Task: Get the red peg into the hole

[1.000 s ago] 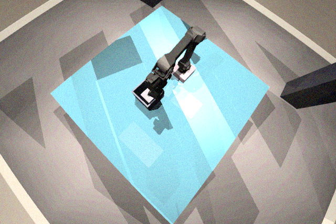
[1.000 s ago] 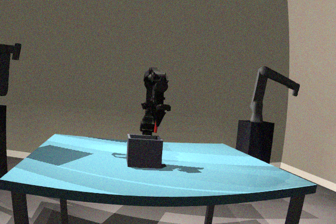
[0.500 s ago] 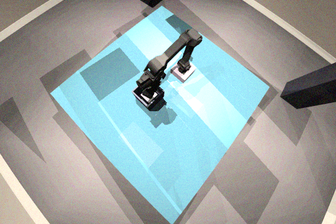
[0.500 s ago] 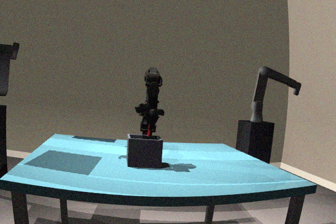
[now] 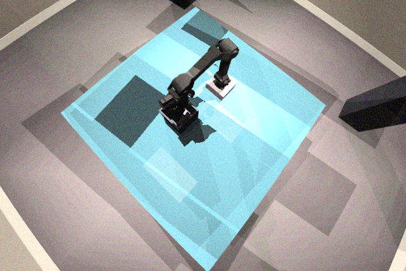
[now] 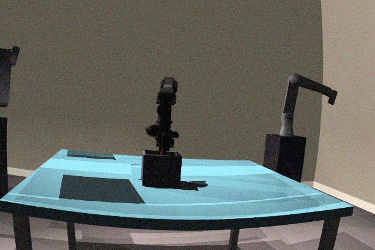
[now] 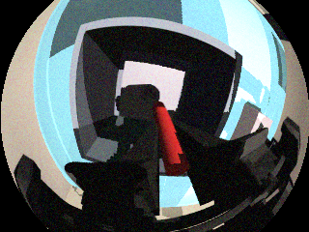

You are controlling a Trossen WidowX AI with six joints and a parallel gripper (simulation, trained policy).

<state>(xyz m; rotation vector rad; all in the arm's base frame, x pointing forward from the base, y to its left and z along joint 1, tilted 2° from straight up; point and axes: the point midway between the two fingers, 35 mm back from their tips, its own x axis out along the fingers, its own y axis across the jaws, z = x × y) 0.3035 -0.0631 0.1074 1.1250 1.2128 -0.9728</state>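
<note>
My gripper tip is now 1 cm below the red peg. Round my gripper tip: pale plate: 2 cm ahead, 1 cm to the right, 9 cm below.
</note>
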